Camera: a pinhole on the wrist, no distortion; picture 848 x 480 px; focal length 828.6 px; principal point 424.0 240.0 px. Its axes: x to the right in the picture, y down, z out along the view. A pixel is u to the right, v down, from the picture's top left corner.
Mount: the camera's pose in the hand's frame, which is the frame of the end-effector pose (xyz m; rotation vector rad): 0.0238 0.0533 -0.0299 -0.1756 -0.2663 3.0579
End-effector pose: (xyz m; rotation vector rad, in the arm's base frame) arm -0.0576 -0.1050 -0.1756 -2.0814 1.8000 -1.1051
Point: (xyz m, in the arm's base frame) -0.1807 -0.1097 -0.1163
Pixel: behind the camera
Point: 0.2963 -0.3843 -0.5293
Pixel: 210.2 163.4
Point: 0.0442 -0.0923 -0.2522
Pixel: outside the picture
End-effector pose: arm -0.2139 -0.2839 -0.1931 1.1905 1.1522 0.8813
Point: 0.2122 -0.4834 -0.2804
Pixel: 482.6 349.0
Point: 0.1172 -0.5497 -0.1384
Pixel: 740.8 182.1
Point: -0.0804 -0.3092 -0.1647
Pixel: 444.4 211.9
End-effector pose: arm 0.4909 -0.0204 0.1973 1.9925 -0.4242 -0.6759
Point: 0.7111 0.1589 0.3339
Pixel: behind the camera
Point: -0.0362 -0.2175 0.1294
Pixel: 808.4 139.3
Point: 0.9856 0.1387 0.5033
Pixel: behind the camera
